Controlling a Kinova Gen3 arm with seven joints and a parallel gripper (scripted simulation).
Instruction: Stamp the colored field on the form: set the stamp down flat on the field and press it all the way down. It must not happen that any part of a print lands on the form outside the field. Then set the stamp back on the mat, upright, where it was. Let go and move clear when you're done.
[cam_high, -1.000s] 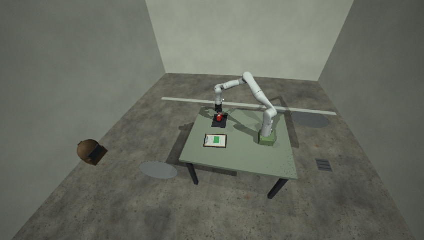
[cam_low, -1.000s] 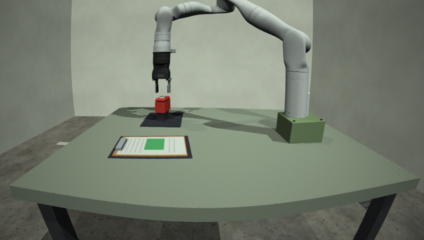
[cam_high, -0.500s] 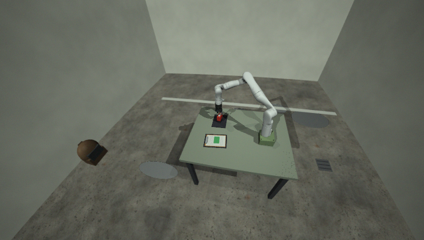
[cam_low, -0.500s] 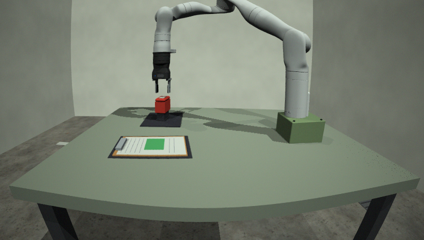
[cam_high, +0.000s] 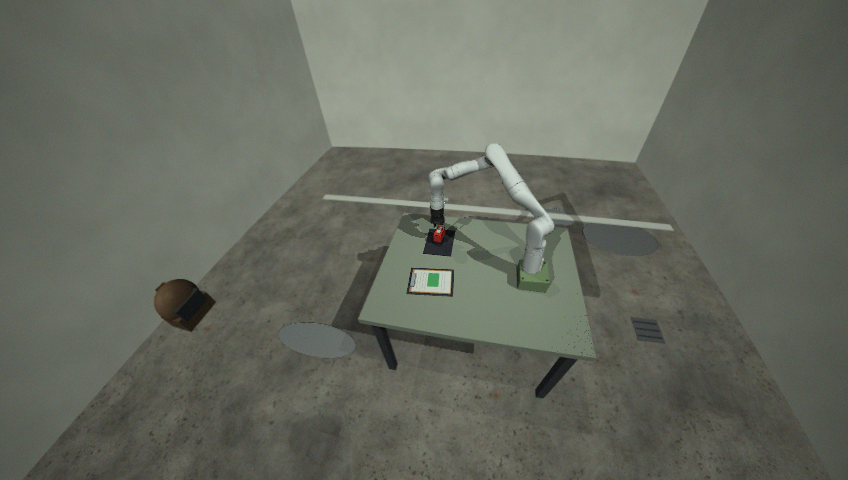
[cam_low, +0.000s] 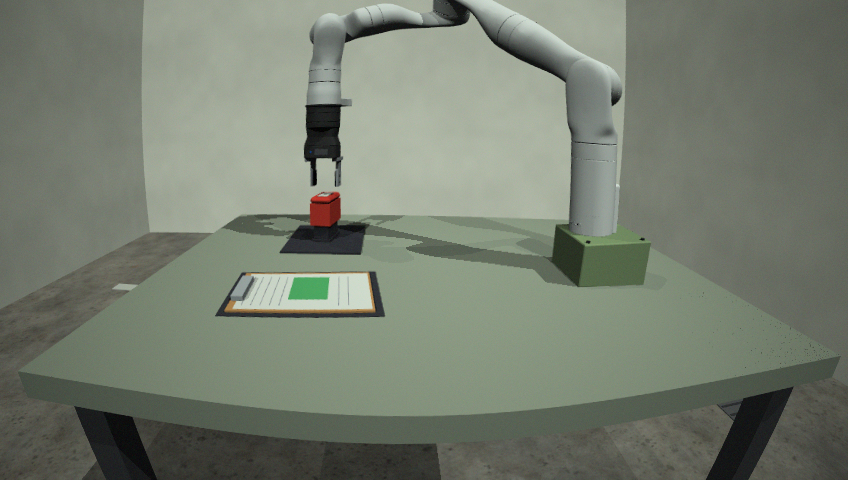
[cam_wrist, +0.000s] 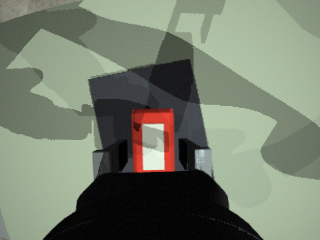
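Now: the red stamp 9 cm below my hand. Round my hand: clipboard (31 cm to the left, 14 cm below, 5 cm ahead); dark mat (14 cm below).
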